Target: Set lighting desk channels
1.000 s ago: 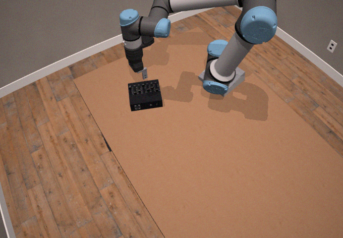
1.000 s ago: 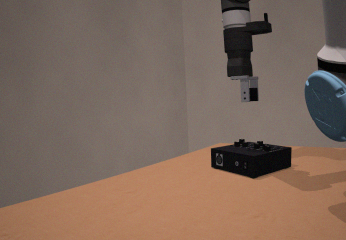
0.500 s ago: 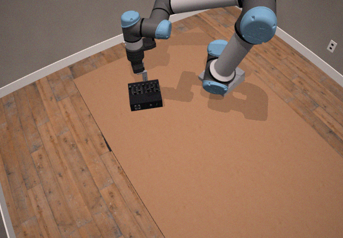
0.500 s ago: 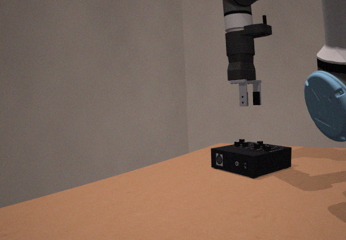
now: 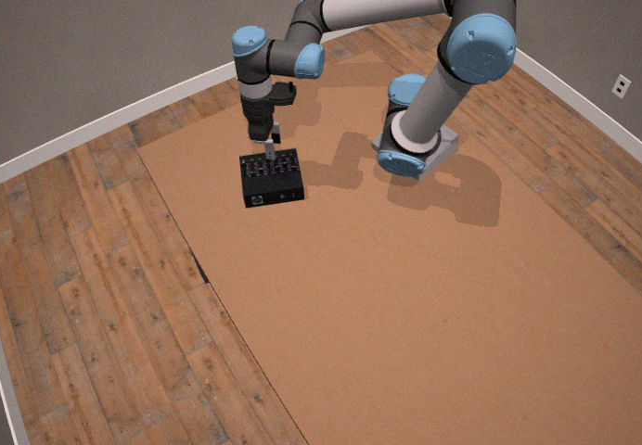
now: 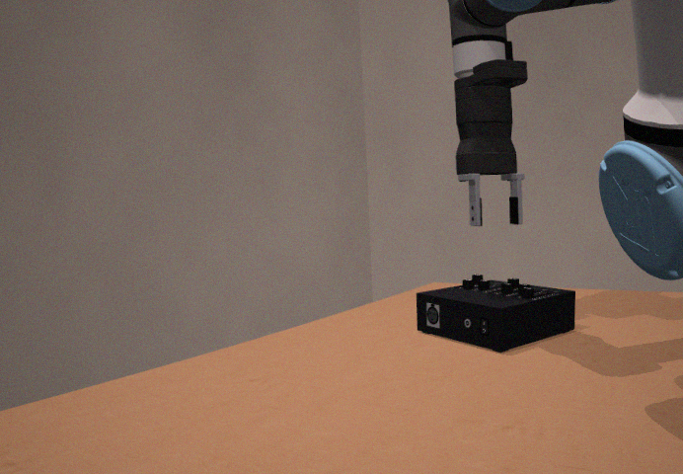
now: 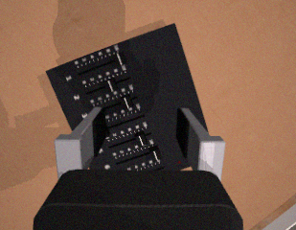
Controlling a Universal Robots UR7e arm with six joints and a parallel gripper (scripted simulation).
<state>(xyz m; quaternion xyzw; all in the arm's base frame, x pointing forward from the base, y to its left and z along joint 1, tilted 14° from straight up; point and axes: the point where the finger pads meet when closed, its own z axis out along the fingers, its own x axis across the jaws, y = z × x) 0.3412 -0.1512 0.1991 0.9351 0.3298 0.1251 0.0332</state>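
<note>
Right now my hand is 100 mm above the channel 3 fader cap, 10 mm to the left of it and 10 mm past it. The rest, counted from my hand: channel 2 fader cap 100 mm below, 30 mm behind, 10 mm to the right; master fader cap 100 mm below, 80 mm to the right, 50 mm ahead; channel 1 fader cap 100 mm below, 40 mm behind, 20 mm to the left.
</note>
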